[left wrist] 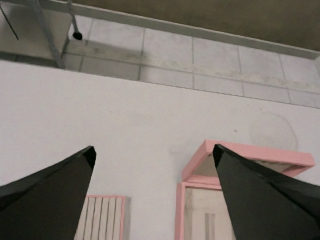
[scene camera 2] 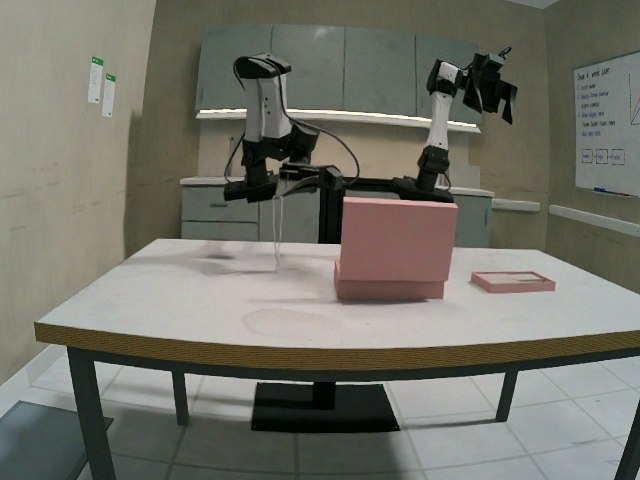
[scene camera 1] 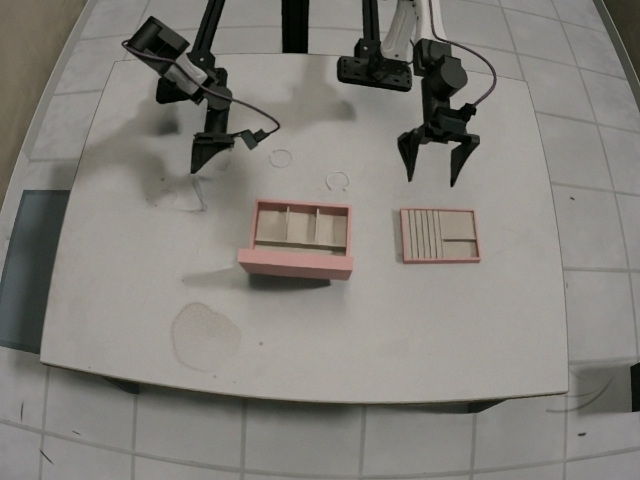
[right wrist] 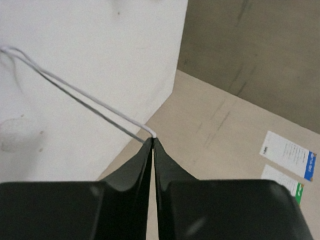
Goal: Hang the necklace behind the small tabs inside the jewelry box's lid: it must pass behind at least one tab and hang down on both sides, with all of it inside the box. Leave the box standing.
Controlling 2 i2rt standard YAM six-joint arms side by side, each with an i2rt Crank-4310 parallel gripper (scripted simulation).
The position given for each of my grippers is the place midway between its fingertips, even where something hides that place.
In view: my left gripper (scene camera 1: 431,184), my right gripper (scene camera 1: 192,173) and a pink jewelry box (scene camera 2: 393,244).
My left gripper is seen too in the left wrist view (left wrist: 154,147) and in scene camera 2 (scene camera 2: 497,117). My right gripper shows as well in scene camera 2 (scene camera 2: 277,197) and in the right wrist view (right wrist: 153,140). The right wrist view misses the pink jewelry box: it is out of frame.
